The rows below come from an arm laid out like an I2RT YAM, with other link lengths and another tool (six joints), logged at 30 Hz.
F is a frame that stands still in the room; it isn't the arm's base.
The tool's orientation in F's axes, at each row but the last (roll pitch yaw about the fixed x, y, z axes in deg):
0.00, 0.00, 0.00
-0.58, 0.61, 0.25
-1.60, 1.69, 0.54
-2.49, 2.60, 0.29
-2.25, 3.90, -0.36
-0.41, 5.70, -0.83
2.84, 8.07, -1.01
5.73, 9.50, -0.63
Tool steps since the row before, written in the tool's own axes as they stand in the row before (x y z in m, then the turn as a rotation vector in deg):
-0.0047, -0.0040, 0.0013, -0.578, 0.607, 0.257
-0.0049, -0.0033, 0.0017, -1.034, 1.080, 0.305
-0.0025, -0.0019, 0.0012, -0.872, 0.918, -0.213
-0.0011, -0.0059, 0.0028, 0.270, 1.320, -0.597
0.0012, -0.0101, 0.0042, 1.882, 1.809, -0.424
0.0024, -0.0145, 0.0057, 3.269, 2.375, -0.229
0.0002, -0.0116, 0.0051, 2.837, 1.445, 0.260
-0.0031, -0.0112, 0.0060, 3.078, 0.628, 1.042
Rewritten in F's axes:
-0.0047, -0.0040, 0.0013, -0.578, 0.607, 0.257
-0.0049, -0.0033, 0.0018, -1.036, 1.079, 0.305
-0.0024, -0.0019, 0.0013, -0.887, 0.903, -0.213
-0.0009, -0.0058, 0.0031, 0.234, 1.294, -0.665
0.0014, -0.0099, 0.0045, 1.855, 1.779, -0.622
0.0028, -0.0145, 0.0055, 3.262, 2.326, -0.569
0.0006, -0.0119, 0.0044, 2.880, 1.380, -0.070
-0.0024, -0.0117, 0.0053, 3.223, 0.485, 0.576

